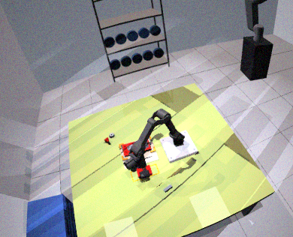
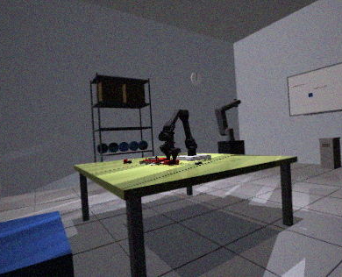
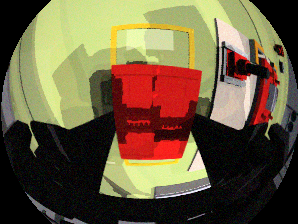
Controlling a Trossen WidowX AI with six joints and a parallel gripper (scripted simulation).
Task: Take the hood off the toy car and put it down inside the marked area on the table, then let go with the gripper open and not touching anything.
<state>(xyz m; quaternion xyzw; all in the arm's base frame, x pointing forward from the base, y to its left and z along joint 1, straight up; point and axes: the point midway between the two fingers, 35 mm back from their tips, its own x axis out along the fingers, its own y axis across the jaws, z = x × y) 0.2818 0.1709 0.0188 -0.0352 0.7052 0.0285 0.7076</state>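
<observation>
Now: gripper tip right at the red hood. Round my gripper tip: wheel (41 cm to the right, 21 cm ahead, 1 cm below).
</observation>
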